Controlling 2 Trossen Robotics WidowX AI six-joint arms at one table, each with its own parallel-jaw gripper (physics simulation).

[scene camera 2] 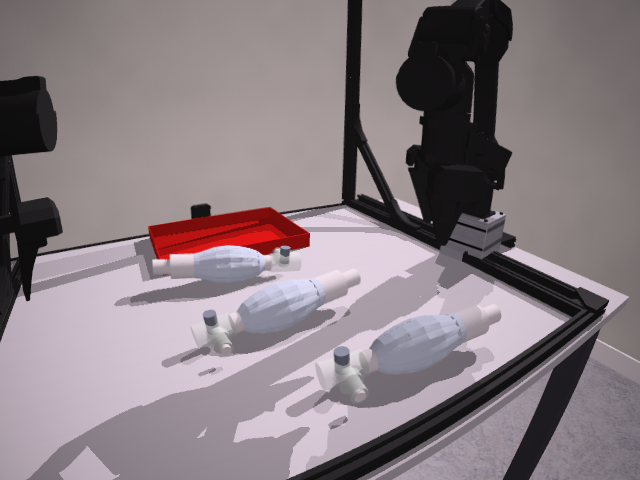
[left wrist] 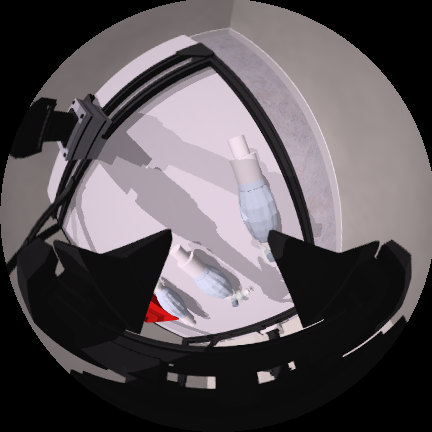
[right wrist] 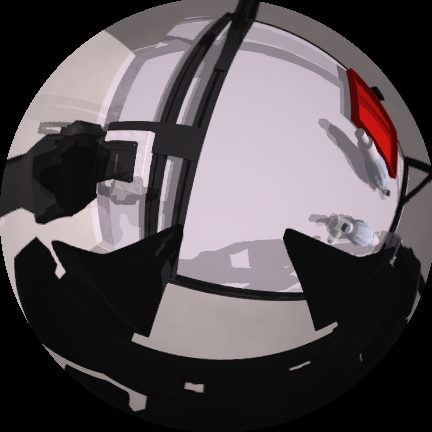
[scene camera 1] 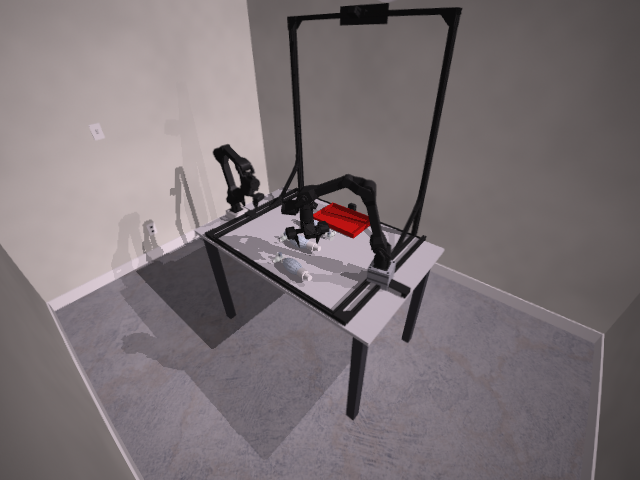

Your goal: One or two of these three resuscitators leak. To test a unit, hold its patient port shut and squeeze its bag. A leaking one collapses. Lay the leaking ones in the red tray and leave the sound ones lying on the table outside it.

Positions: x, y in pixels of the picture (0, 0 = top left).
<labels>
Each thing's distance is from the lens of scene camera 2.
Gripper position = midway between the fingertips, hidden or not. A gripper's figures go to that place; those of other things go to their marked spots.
my left gripper (scene camera 2: 433, 232): 0.51 m
red tray (scene camera 2: 264, 229): 0.93 m
</labels>
